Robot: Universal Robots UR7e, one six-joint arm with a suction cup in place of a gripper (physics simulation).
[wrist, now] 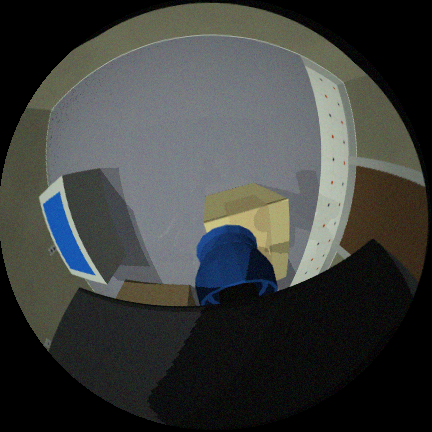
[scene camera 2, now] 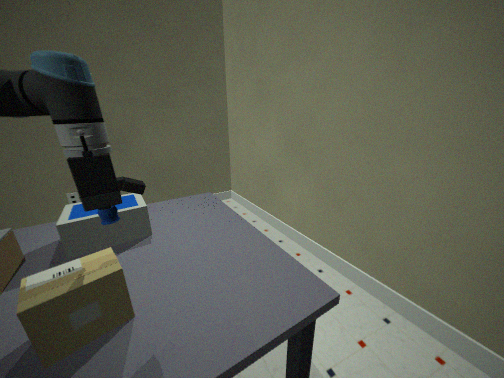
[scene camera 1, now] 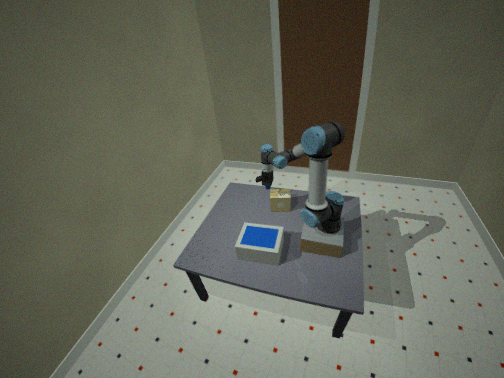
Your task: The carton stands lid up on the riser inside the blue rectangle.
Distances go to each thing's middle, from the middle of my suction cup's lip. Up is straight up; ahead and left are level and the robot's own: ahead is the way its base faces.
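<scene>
So you can picture it, the tan carton [scene camera 2: 62, 309] has my suction cup 15 cm above it, 5 cm to the left of it and 8 cm past it. And there's a riser [scene camera 2: 81, 232] that's 15 cm below my suction cup, 3 cm behind it and 37 cm to the left of it.
</scene>
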